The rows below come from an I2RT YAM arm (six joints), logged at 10 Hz.
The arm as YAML. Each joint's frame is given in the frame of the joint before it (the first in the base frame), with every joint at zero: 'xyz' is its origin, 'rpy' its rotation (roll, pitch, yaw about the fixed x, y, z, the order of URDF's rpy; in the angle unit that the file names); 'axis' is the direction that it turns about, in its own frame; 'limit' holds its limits. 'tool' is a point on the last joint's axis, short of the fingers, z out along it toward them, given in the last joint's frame.
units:
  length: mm
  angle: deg
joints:
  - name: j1
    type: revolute
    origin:
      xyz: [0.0, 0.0, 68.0]
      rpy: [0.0, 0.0, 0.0]
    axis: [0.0, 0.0, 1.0]
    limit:
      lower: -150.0
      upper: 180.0
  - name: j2
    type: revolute
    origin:
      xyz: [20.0, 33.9, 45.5]
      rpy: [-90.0, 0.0, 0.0]
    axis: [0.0, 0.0, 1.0]
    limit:
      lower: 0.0
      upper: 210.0
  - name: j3
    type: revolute
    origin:
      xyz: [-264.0, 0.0, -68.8]
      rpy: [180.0, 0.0, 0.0]
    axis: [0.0, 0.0, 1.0]
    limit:
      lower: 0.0
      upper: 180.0
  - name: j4
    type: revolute
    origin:
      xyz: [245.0, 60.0, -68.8]
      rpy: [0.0, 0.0, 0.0]
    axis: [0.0, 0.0, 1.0]
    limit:
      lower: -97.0
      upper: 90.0
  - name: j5
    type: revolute
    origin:
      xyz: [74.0, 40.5, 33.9]
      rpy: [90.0, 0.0, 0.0]
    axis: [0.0, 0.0, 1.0]
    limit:
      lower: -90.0
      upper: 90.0
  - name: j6
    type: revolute
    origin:
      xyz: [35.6, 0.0, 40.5]
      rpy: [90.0, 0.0, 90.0]
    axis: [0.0, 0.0, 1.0]
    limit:
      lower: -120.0
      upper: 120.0
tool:
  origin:
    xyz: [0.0, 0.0, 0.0]
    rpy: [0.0, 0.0, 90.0]
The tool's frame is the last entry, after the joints.
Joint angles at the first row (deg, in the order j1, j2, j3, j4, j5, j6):
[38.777, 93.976, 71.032, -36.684, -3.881, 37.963]
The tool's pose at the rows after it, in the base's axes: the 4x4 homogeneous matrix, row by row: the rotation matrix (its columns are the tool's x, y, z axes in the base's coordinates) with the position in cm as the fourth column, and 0 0 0 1 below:
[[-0.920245, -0.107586, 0.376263, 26.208], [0.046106, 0.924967, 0.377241, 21.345], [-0.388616, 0.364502, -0.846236, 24.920], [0, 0, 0, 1]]
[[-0.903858, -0.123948, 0.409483, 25.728], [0.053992, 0.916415, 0.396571, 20.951], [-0.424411, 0.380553, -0.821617, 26.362], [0, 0, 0, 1]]
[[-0.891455, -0.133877, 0.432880, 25.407], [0.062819, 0.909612, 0.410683, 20.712], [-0.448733, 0.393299, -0.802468, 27.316], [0, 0, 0, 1]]
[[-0.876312, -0.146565, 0.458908, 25.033], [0.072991, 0.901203, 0.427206, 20.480], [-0.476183, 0.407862, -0.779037, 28.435], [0, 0, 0, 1]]
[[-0.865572, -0.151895, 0.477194, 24.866], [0.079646, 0.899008, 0.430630, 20.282], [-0.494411, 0.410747, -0.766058, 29.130], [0, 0, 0, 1]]
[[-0.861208, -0.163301, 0.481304, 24.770], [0.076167, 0.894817, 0.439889, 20.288], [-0.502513, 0.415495, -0.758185, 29.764], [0, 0, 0, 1]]
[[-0.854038, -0.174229, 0.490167, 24.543], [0.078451, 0.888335, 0.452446, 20.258], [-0.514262, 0.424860, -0.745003, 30.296], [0, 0, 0, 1]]
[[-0.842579, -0.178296, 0.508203, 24.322], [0.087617, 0.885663, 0.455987, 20.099], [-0.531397, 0.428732, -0.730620, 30.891], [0, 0, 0, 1]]
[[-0.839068, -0.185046, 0.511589, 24.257], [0.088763, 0.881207, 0.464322, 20.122], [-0.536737, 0.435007, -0.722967, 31.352], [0, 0, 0, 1]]
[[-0.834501, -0.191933, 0.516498, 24.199], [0.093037, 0.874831, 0.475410, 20.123], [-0.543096, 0.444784, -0.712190, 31.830], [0, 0, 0, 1]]
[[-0.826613, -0.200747, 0.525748, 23.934], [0.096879, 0.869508, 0.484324, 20.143], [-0.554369, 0.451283, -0.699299, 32.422], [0, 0, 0, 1]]
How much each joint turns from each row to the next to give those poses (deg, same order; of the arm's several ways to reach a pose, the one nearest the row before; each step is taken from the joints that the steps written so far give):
[0.033, -1.779, -0.630, 0.519, 0.548, -0.104]
[0.026, -2.545, 0.088, -0.033, 0.346, -0.292]
[0.053, -1.642, 0.086, 0.177, 0.242, -0.031]
[0.127, -1.769, 0.281, 0.167, 0.279, -0.023]
[-0.033, -0.962, 0.364, -0.129, 0.486, -0.155]
[0.094, -0.365, 0.913, -0.590, -0.203, -0.313]
[0.204, -0.758, 0.199, 0.186, -0.103, -0.038]
[0.094, -0.933, 0.165, 0.147, 0.562, 0.044]
[0.086, -0.217, 0.669, -0.254, -0.187, -0.028]
[0.036, -0.296, 0.564, 0.016, -0.286, 0.063]
[0.360, -0.629, 0.486, -0.062, 0.200, 0.106]

